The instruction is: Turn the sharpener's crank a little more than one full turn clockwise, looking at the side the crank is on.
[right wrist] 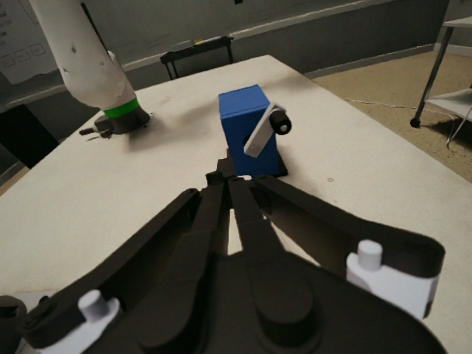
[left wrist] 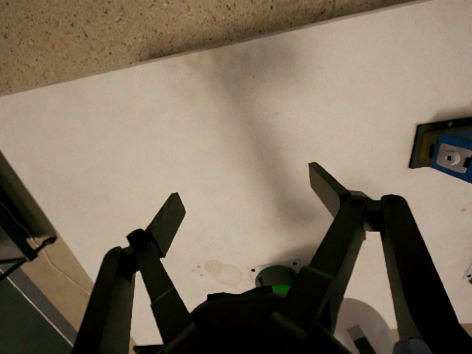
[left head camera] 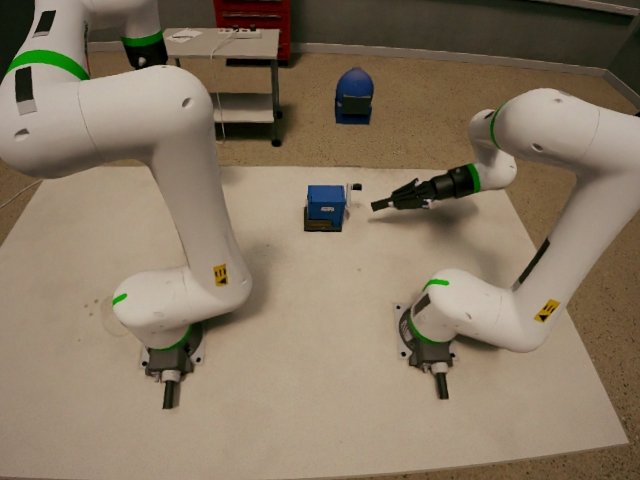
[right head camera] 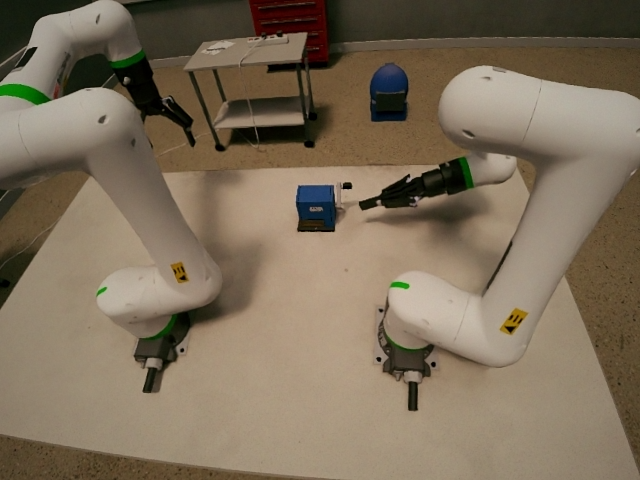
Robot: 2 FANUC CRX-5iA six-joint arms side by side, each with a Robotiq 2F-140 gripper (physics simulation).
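Seen in the pictures: left gripper, between the fingertips: [right wrist: 243, 1] [left wrist: 243, 189] [right head camera: 171, 146]; right gripper, between the fingertips: [right wrist: 227, 170] [left head camera: 371, 207] [right head camera: 360, 206]; left arm's base, origin of its link: [right wrist: 132, 124] [left wrist: 277, 280] [left head camera: 174, 336] [right head camera: 165, 328]; right arm's base, origin of its link: [left head camera: 424, 330] [right head camera: 406, 336].
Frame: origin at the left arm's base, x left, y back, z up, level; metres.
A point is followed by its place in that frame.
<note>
The blue sharpener [left head camera: 325, 202] {x -0.439, y -0.340, z 0.124 m} [right head camera: 315, 199] {x -0.450, y -0.348, z 0.128 m} [left wrist: 455, 156] {x -0.384, y -0.388, z 0.092 m} [right wrist: 245, 117] {x -0.505, y -0.369, z 0.121 m} stands upright on its dark base. Its light grey crank arm [left head camera: 348, 196] [right head camera: 339, 196] [right wrist: 260, 135] is on the picture-right side in the head views. In the right wrist view the arm slants up and right to the black knob [left head camera: 356, 186] {x -0.546, y -0.396, z 0.132 m} [right head camera: 347, 185] {x -0.551, y -0.395, z 0.132 m} [right wrist: 280, 122] {x -0.565, y -0.397, z 0.131 m}. My right gripper [left head camera: 373, 206] {x -0.586, y -0.328, z 0.105 m} [right head camera: 361, 204] {x -0.586, y -0.328, z 0.105 m} [right wrist: 227, 170] {x -0.586, y -0.328, z 0.105 m} is shut and empty, apart from the crank, with its tips lower than the knob. My left gripper [right head camera: 171, 141] {x 0.000, y -0.500, z 0.261 m} [left wrist: 243, 189] {x 0.000, y -0.500, z 0.261 m} is open and empty, far to the left; its fingers are hidden in the left head view.
The sharpener stands on a pale table [left head camera: 310, 335] {x -0.360, y 0.027, z 0.000 m} [right head camera: 289, 361] {x -0.370, y 0.102, z 0.000 m}, toward its far edge. Beyond the table are a grey trolley [left head camera: 263, 49] [right head camera: 289, 51], a red drawer cabinet [left head camera: 253, 12] [right head camera: 315, 31] and a blue helmet-like object [left head camera: 355, 85] [right head camera: 389, 82] on the floor.
</note>
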